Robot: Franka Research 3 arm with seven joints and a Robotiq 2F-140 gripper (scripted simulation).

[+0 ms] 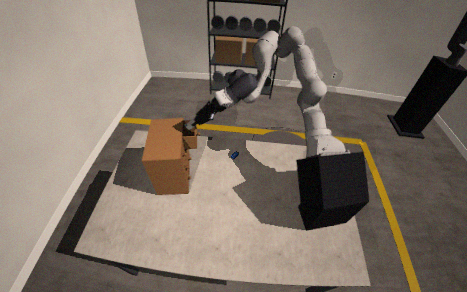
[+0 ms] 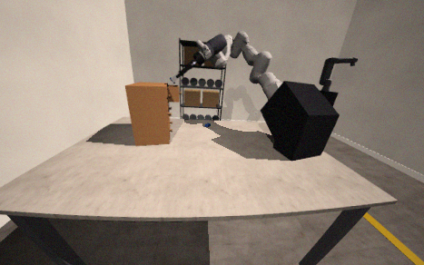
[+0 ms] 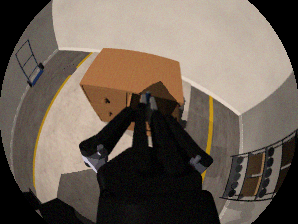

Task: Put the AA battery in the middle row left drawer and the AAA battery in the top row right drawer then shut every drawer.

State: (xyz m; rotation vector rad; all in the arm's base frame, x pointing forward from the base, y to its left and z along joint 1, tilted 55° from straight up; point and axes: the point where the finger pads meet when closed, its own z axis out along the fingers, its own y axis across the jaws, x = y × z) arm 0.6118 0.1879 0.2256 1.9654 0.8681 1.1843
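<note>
My gripper is now 2 cm short of the AAA battery and 2 cm above it. Round my hand: larger blue battery (23 cm behind, 12 cm to the right, 35 cm below); then green cylinder (13 cm ahead, 12 cm to the left, 24 cm below).
</note>
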